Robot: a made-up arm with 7 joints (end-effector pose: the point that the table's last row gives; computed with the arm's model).
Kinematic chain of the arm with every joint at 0, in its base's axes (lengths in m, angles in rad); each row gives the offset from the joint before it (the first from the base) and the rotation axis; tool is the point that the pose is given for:
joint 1: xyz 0 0 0.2 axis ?
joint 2: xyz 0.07 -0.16 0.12 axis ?
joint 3: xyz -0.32 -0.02 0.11 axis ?
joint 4: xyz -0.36 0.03 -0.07 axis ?
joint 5: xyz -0.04 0.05 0 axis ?
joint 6: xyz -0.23 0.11 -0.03 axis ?
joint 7: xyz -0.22 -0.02 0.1 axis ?
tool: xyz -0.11 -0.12 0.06
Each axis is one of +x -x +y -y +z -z.
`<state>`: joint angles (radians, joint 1 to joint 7).
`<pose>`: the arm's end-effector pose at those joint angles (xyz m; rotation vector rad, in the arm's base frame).
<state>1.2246 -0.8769 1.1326 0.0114 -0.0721 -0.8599 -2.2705</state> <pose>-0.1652 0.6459 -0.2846 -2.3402 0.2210 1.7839</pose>
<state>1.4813 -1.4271 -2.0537 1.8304 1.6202 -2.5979 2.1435</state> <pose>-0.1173 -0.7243 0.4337 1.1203 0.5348 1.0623</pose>
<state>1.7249 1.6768 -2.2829 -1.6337 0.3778 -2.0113 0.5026</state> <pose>-0.1711 0.6241 0.6447 0.2104 0.3830 -1.0869</pose>
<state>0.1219 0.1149 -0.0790 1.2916 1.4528 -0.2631 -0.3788</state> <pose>-0.8296 -0.0822 0.8548 -1.4346 0.5510 1.0132</pose>
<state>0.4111 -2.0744 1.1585 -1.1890 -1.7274 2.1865 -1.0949</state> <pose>-0.9434 -0.3288 0.2545 -0.2787 -0.7244 -0.4657</pose>
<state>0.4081 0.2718 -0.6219 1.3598 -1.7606 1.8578 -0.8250</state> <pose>-0.7890 -0.1874 -0.3409 0.7009 -1.4135 -0.5126</pose>
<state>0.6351 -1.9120 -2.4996 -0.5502 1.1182 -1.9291 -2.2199</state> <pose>0.2967 -0.9801 0.0445 0.8586 0.2820 0.1860</pose>
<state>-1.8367 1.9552 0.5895 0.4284 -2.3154 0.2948 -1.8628</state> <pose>-0.2169 -0.1945 0.4041 0.3173 -0.6908 -1.7347</pose>
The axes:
joint 1: -y
joint 2: -x
joint 3: -y
joint 4: -x
joint 5: +z
joint 6: +x
joint 7: +z

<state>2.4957 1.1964 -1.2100 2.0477 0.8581 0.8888 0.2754</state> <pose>-0.0357 0.6759 -0.1285 0.0305 0.3313 -0.9355</pose>
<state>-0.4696 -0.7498 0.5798 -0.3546 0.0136 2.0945 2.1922</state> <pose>-0.7005 0.2013 0.4115 0.8805 -2.9826 0.0387</pose>
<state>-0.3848 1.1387 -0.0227 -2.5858 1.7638 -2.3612 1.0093</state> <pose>-0.9582 -0.1381 0.2844 -1.2933 -0.8113 0.3677</pose>
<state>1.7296 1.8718 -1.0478 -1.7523 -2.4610 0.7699 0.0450</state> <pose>-0.0889 0.1860 0.2707 -1.6690 0.3943 1.3753</pose>
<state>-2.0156 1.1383 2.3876 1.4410 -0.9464 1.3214 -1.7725</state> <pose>-0.3274 -0.0836 -0.3632 1.5720 0.0625 -1.0587</pose>
